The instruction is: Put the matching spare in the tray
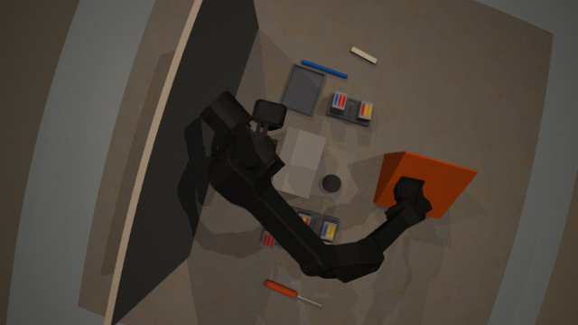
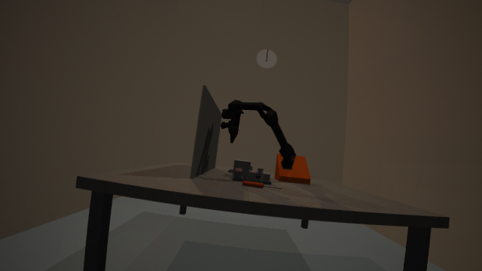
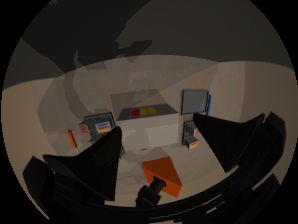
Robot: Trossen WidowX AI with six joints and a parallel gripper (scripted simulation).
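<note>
The spare lies 240 mm behind my gripper tip, 160 mm to the right of it and 160 mm below it. Also, from my gripper tip: grey tray 200 mm to the right, 200 mm below, 60 mm behind; blue pen 270 mm to the right, 200 mm below, 110 mm behind; tall dark panel 140 mm ahead, 20 mm above, 10 mm to the right.
</note>
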